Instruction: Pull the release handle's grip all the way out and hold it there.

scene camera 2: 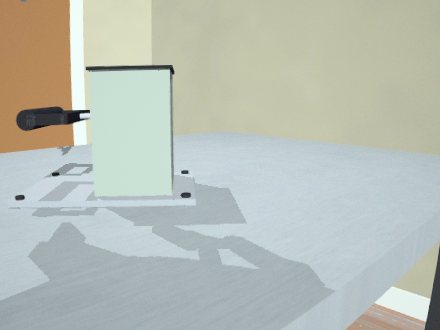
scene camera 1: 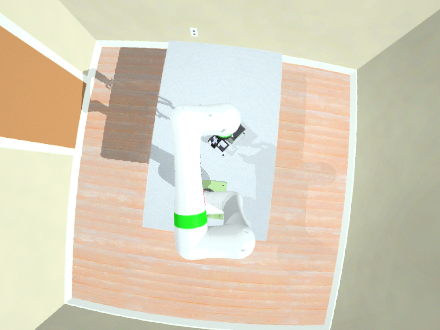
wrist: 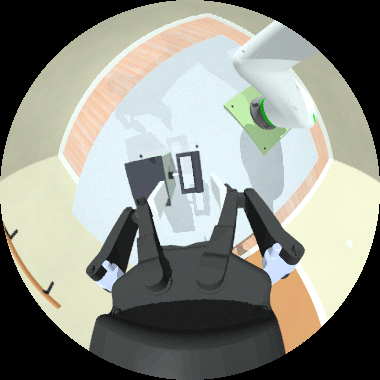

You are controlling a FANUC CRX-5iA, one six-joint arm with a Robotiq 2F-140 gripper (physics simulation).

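Note:
The release handle's black grip point(scene camera 2: 40, 118) point(wrist: 198, 172) is a rectangular frame standing off one side of a pale green housing point(scene camera 2: 131, 132) with a dark top. A short light rod point(scene camera 2: 85, 115) joins them. The housing stands on a bolted base plate point(scene camera 2: 145, 202). My gripper point(wrist: 187, 185) is open, partway, with nothing between its two white pads. In the wrist view the left pad overlaps the housing's near corner, and the right pad is just beyond the grip's outer bar. In scene camera 1 the arm hides much of the gripper and grip; their exact gap cannot be told.
The pale table point(scene camera 1: 225, 75) point(scene camera 2: 300, 200) bears the housing and the arm's green mounting plate point(scene camera 1: 216, 185) point(wrist: 240, 115). The white arm point(scene camera 1: 189, 165) point(wrist: 285, 95) arches over the table. Shadows fall across the table top. An orange door point(scene camera 1: 40, 90) is in the wall.

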